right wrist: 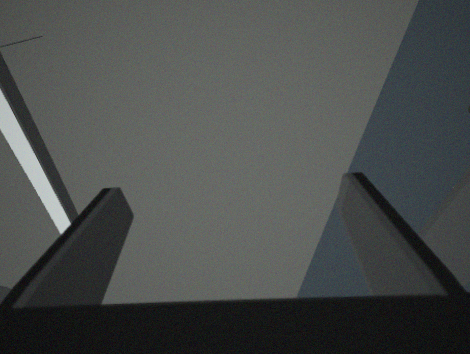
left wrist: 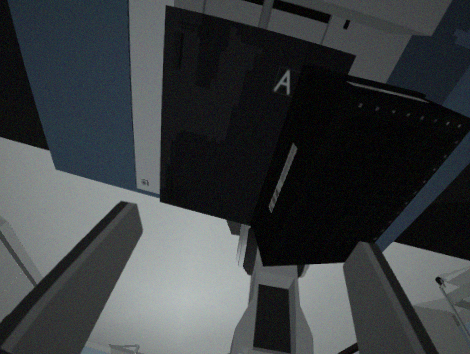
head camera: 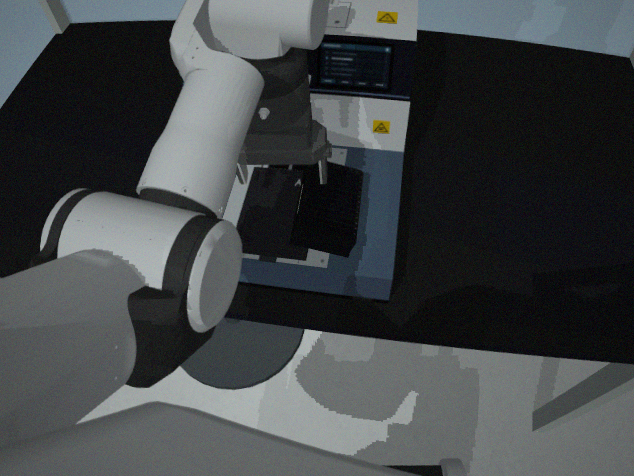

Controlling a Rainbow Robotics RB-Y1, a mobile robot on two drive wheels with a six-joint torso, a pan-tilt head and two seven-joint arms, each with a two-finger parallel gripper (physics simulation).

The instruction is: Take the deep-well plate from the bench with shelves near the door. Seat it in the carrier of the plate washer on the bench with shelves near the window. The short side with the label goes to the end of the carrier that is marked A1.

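Places are measured from the robot's base along level axes (x ahead, y left, z up), in millimetres.
Where they show: left gripper, fingertip midpoint: (left wrist: 243, 236) (head camera: 283, 178); right gripper, fingertip midpoint: (right wrist: 230, 195).
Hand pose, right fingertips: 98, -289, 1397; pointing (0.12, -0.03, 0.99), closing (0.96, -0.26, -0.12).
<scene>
After its pixels a point has its place, as x, y, z.
The black deep-well plate (head camera: 330, 210) {342, 39, 891} (left wrist: 350, 175) {380, 47, 893} lies askew, seemingly tilted, partly over the right side of the dark carrier (head camera: 268, 210) {364, 132, 857} (left wrist: 215, 120) {385, 132, 857} in the head view and partly over the blue deck. A thin pale strip (left wrist: 282, 177) {367, 82, 887} shows on its side facing the carrier. A white letter A (head camera: 298, 181) {419, 91, 858} (left wrist: 283, 82) {416, 91, 858} shows at the carrier's far end in the head view; any digit beside it is hidden. My left gripper (head camera: 282, 174) {363, 101, 934} (left wrist: 243, 236) {363, 101, 934} is open and empty, above that end. My right gripper (right wrist: 230, 195) {98, -289, 1397} is open and empty, away from the plate.
The washer's blue deck (head camera: 378, 220) {357, -31, 843} surrounds the carrier. Its white front (head camera: 335, 120) {507, 35, 902} and screen (head camera: 355, 66) {524, 4, 995} rise behind. The black bench (head camera: 512, 194) {471, -280, 762} extends to both sides. A round dark stool (head camera: 250, 353) {409, 308, 31} stands before it. A bright bar (right wrist: 30, 160) {-446, 188, 2078} shows in the right wrist view.
</scene>
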